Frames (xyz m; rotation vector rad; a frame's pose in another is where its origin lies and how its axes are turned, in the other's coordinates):
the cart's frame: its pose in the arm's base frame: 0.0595 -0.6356 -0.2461 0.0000 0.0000 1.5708
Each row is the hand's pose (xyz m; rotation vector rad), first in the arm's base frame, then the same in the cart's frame.
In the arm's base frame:
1: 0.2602 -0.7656 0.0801 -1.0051 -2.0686 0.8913
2: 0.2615 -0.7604 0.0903 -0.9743 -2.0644 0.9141
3: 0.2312 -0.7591 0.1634 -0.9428 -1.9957 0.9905
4: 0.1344 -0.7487 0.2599 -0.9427 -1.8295 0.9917
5: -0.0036 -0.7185 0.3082 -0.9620 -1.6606 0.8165
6: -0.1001 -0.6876 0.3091 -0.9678 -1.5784 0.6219
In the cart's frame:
1: -0.1300 -0.2007 0.3262 -2.0328 -0.7033 0.0170
2: -0.1248 -0.2020 0.3364 -2.0050 -0.7193 0.0268
3: -0.1235 -0.1717 0.4095 -1.9258 -0.6900 0.0502
4: -0.1131 -0.0749 0.5060 -1.8296 -0.5853 -0.0343
5: -0.0829 0.0631 0.5543 -1.7840 -0.4752 -0.2720
6: -0.0520 0.1596 0.5552 -1.7835 -0.4277 -0.4888

